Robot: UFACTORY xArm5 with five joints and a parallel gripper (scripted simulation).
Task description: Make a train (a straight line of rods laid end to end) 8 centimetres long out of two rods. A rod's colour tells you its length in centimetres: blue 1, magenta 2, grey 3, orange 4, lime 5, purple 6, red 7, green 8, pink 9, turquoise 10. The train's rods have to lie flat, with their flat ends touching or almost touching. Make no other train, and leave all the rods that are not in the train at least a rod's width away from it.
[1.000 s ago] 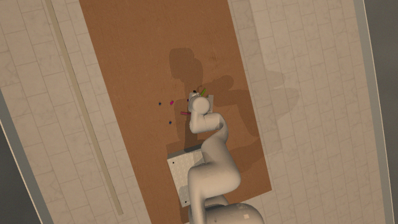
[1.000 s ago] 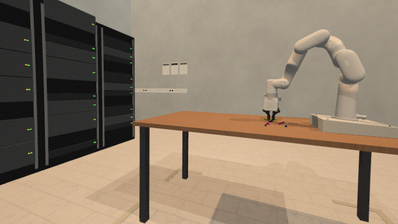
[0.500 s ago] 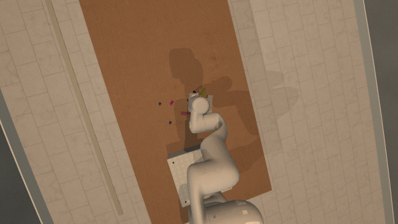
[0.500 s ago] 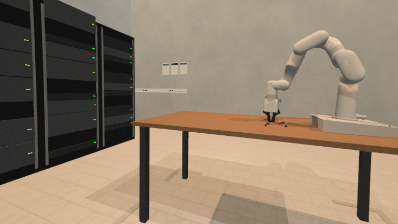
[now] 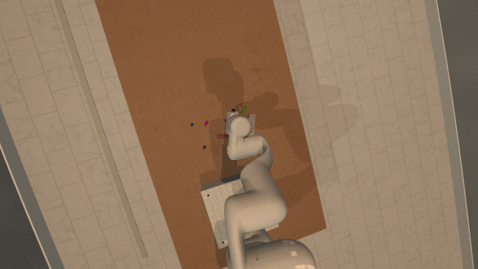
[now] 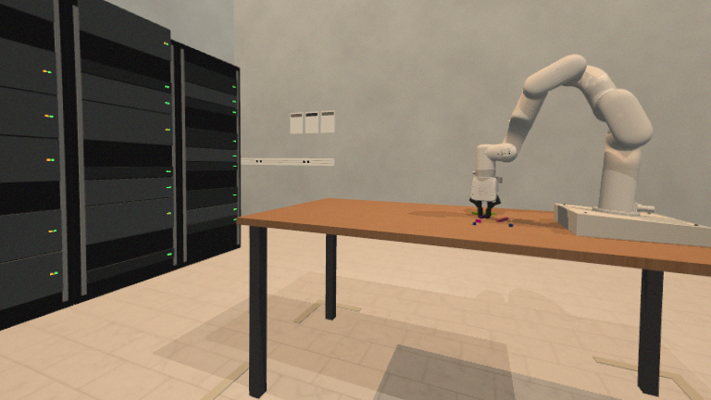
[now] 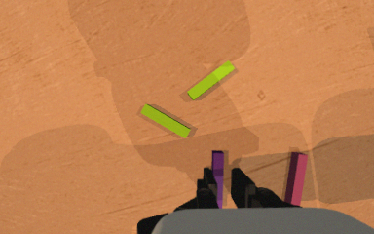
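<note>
The purple rod lies 20 mm below my hand. From my hand the other things lie so: blue rod: 180 mm to the left, 20 mm below; then pink rod: 70 mm behind, 30 mm to the left, 20 mm below; then magenta rod: 120 mm to the left, 20 mm below.
</note>
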